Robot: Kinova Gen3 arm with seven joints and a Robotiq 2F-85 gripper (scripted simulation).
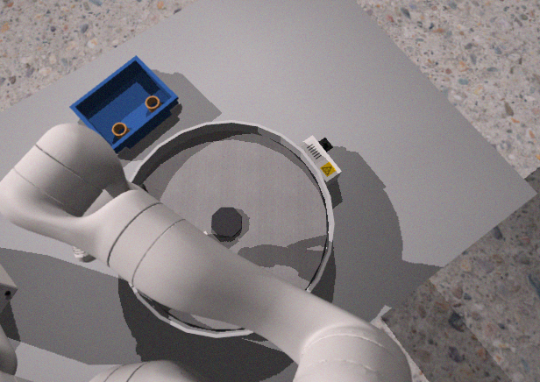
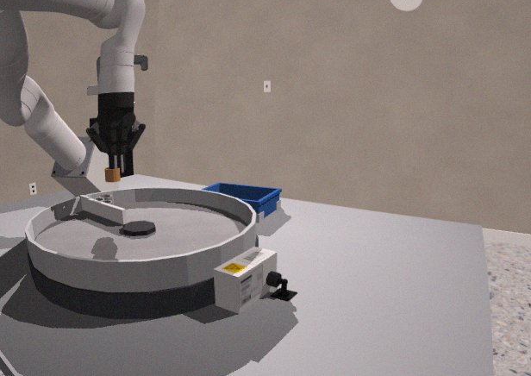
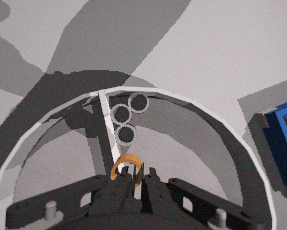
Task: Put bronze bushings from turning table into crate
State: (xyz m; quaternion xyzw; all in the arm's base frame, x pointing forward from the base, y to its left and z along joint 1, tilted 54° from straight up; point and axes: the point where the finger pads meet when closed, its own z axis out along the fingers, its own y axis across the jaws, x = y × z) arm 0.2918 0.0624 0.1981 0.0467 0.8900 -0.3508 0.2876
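Right now my hand is 320 mm to the right of the blue crate, 140 mm above it and 90 mm short of it. Round my hand: round turning table (110 mm below, 100 mm ahead, 40 mm to the right).
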